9 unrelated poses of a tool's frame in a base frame.
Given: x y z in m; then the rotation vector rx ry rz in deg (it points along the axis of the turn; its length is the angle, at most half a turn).
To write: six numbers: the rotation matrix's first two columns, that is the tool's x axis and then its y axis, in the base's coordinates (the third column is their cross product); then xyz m. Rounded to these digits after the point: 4 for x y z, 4 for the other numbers.
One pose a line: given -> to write
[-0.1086, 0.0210, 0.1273, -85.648, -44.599, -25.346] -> [0.6909, 0.1986, 0.6952, 0.6989, 0.0628, -0.7125, -0.1086, 0.0210, 0.1273]
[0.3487, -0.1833, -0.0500, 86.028, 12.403, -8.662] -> [0.9714, 0.0343, -0.2350, 0.2324, 0.0655, 0.9704, 0.3487, -0.1833, -0.0500]
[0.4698, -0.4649, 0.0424, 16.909, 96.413, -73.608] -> [-0.5076, -0.3400, -0.7917, 0.6741, 0.4155, -0.6107, 0.4698, -0.4649, 0.0424]
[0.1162, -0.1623, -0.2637, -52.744, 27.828, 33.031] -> [0.7479, 0.2514, -0.6144, -0.6482, 0.4765, -0.5940, 0.1162, -0.1623, -0.2637]
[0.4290, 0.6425, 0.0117, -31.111, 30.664, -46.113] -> [0.5788, -0.7808, -0.2351, 0.5188, 0.5750, -0.6326, 0.4290, 0.6425, 0.0117]
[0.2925, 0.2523, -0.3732, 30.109, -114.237, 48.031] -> [-0.5195, -0.0416, 0.8535, -0.6390, 0.6820, -0.3557, 0.2925, 0.2523, -0.3732]
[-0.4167, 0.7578, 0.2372, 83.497, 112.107, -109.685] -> [-0.5577, 0.5678, -0.6055, 0.6177, -0.2033, -0.7596, -0.4167, 0.7578, 0.2372]
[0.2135, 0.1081, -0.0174, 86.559, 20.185, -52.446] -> [0.6358, -0.2933, -0.7140, 0.6963, -0.1814, 0.6945, 0.2135, 0.1081, -0.0174]
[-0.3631, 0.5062, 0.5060, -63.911, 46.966, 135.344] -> [-0.6010, 0.1048, -0.7924, -0.5731, -0.7476, 0.3358, -0.3631, 0.5062, 0.5060]
